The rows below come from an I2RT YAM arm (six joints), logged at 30 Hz.
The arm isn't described. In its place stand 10 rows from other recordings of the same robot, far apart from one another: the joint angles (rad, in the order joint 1, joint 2, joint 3, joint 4, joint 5, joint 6), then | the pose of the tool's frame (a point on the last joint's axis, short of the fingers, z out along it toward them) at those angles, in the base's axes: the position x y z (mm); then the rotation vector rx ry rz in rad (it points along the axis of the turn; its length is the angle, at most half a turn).
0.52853, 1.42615, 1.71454, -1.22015, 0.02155, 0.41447 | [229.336 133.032 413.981 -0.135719 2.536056 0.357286]
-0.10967, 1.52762, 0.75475, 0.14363, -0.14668, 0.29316 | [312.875 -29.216 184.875 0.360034 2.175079 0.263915]
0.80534, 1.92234, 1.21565, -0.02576, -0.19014, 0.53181 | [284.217 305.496 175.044 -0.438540 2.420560 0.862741]
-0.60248, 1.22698, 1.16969, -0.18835, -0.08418, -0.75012 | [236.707 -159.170 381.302 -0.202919 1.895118 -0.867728]
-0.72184, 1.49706, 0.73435, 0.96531, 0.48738, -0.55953 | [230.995 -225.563 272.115 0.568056 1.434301 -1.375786]
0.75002, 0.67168, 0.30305, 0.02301, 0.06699, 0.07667 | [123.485 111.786 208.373 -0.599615 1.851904 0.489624]
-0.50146, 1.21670, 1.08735, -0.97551, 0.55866, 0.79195 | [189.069 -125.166 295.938 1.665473 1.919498 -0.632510]
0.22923, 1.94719, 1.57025, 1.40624, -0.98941, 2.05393 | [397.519 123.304 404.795 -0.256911 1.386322 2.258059]
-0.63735, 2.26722, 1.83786, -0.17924, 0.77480, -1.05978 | [402.024 -328.660 211.739 -0.003519 2.584117 -1.671652]
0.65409, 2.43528, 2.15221, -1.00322, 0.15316, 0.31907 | [402.878 302.035 169.235 -0.439507 2.785005 -0.002407]
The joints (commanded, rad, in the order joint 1, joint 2, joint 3, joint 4, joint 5, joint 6), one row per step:
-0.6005 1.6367 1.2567 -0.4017 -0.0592 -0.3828
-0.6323 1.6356 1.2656 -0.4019 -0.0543 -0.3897
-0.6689 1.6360 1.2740 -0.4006 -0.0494 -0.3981
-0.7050 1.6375 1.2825 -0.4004 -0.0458 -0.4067
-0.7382 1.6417 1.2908 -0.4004 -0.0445 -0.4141
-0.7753 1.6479 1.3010 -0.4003 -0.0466 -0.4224
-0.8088 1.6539 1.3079 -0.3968 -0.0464 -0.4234
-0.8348 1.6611 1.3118 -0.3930 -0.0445 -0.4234
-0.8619 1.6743 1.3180 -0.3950 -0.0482 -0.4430
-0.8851 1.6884 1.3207 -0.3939 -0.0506 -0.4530
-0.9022 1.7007 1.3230 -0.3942 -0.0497 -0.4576
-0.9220 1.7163 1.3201 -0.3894 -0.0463 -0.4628
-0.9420 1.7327 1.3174 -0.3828 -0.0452 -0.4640
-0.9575 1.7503 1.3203 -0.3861 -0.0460 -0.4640
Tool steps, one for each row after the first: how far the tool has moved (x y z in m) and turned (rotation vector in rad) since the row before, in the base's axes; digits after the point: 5 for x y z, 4 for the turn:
-0.00610 -0.01013 0.00328 -0.0127 -0.0035 -0.0305
-0.00732 -0.01149 0.00272 -0.0134 -0.0020 -0.0343
-0.00755 -0.01112 0.00230 -0.0116 -0.0004 -0.0328
-0.00693 -0.01027 0.00128 -0.0076 0.0008 -0.0291
-0.00785 -0.01138 0.00121 -0.0064 -0.0001 -0.0299
-0.00749 -0.01018 0.00045 -0.0038 -0.0025 -0.0330
-0.00589 -0.00805 -0.00095 -0.0012 0.0006 -0.0274
-0.00581 -0.00864 -0.00281 -0.0018 0.0142 -0.0111
-0.00500 -0.00760 -0.00408 0.0039 0.0106 -0.0146
-0.00377 -0.00577 -0.00371 0.0054 0.0094 -0.0146
-0.00465 -0.00661 -0.00625 0.0069 0.0130 -0.0186
-0.00472 -0.00667 -0.00638 0.0090 0.0087 -0.0199
-0.00342 -0.00553 -0.00580 0.0150 0.0100 -0.0149

